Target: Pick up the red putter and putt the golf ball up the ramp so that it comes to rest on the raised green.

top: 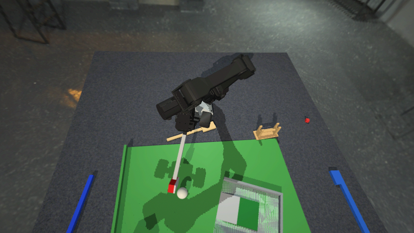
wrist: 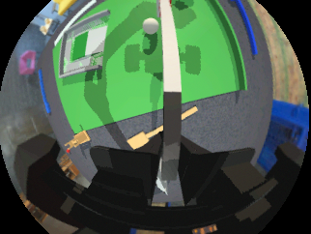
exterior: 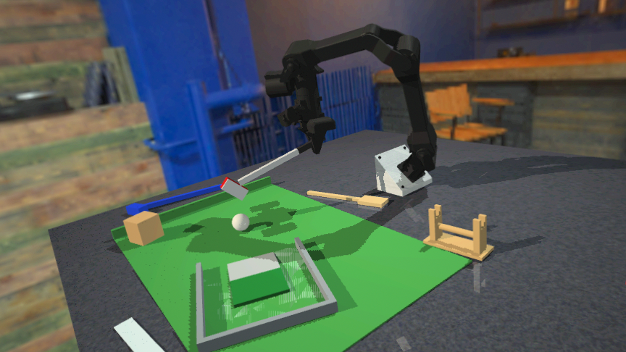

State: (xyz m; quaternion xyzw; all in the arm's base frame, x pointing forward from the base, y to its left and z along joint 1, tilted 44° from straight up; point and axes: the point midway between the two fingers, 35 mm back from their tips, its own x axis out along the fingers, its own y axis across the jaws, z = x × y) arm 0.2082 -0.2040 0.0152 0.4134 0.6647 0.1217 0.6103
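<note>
The wooden paddle is 6 cm behind my gripper tip, 6 cm to the left of it and 14 cm below it. The rest, counted from my gripper tip: white golf ball 23 cm ahead, 6 cm to the right, 12 cm below; green mat 25 cm ahead, 6 cm to the left, 14 cm below; red putter 11 cm ahead, 4 cm to the right, 1 cm below.
</note>
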